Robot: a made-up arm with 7 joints.
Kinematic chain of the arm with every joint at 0, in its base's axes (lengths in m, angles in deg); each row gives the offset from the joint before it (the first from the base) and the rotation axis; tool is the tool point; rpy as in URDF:
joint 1: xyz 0 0 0.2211 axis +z
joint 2: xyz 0 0 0 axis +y
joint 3: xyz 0 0 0.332 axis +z
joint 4: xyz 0.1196 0 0 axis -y
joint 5: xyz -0.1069 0 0.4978 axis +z
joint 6: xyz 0 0 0 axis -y
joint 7: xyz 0.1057 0 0 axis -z
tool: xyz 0 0 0 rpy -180 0 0
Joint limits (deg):
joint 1: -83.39..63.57
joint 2: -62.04..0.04
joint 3: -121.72..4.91
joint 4: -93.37..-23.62
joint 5: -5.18..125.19
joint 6: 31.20..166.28
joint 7: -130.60..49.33
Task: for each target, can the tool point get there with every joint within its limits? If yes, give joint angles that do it. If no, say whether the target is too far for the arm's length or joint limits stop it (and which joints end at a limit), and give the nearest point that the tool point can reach.
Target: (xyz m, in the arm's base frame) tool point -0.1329 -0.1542 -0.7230
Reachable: no: joint limits stop it (at a limit: joint 2, joint 3, joint 4, joint 5, joint 6) | nearest point -0.4637 -0.5380 0.0224 | short by 0.901 m
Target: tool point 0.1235 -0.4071 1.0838
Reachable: yes | joints 26.19 -11.12 -76.43 -40.66 76.72 91.35 -72.72
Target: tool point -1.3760 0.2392 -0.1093
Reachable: no: too far | nearest point -0.8777 0.1526 0.1572 | short by 0.572 m
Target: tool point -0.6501 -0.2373 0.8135
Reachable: yes | joints -31.36 -56.86 -65.86 -59.80 20.45 64.15 -49.71
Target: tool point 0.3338 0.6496 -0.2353
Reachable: no: joint limits stop it (at a limit: joint 2, joint 4, joint 6) | nearest point 0.3073 0.5981 0.5366 | short by 0.774 m
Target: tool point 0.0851 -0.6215 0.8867
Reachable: yes | joints 9.78 -11.26 -78.52 -67.36 107.26 100.46 -94.58
